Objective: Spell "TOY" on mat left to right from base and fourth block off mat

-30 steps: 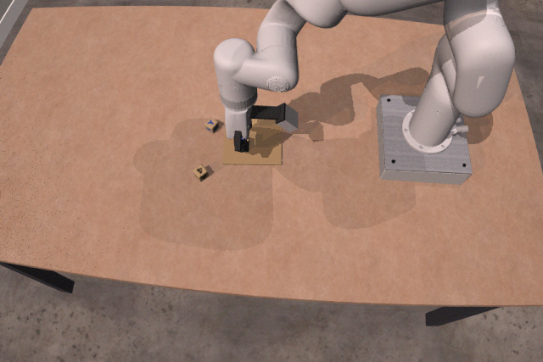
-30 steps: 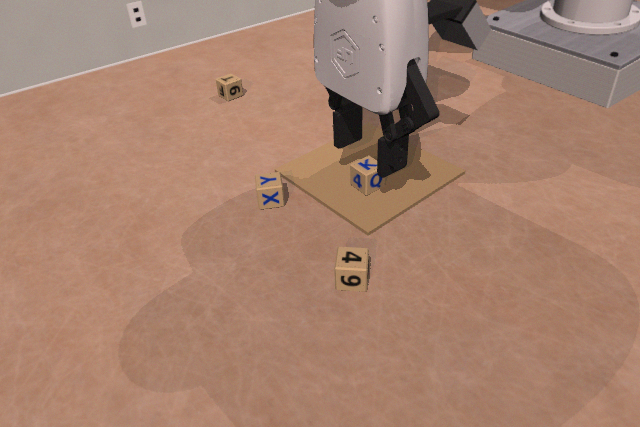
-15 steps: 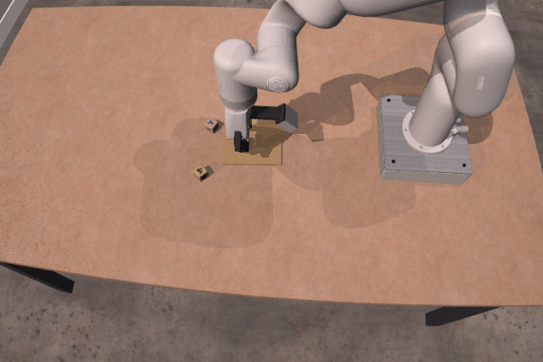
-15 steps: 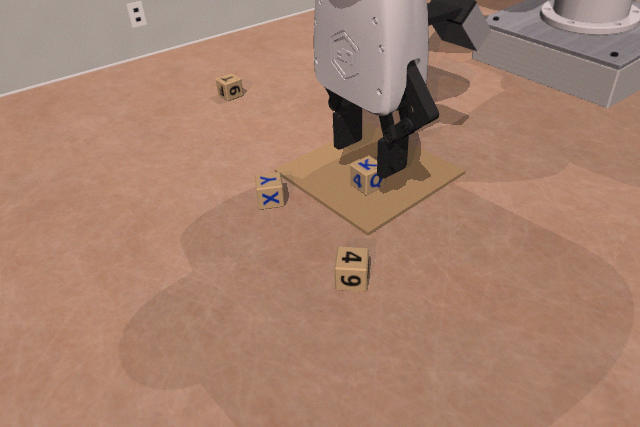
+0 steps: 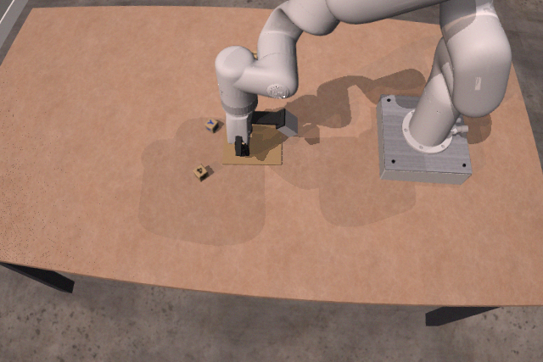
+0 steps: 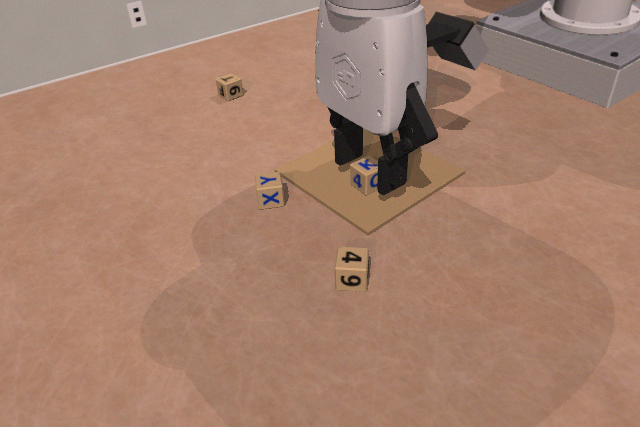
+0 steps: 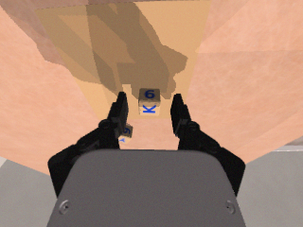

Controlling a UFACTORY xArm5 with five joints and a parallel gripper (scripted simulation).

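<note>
The O block is 20 mm below my hand. From my hand the other things lie so: tan mat (20 mm behind, 20 mm to the right, 30 mm below); then T block (30 mm behind, 280 mm to the right, 20 mm below).
</note>
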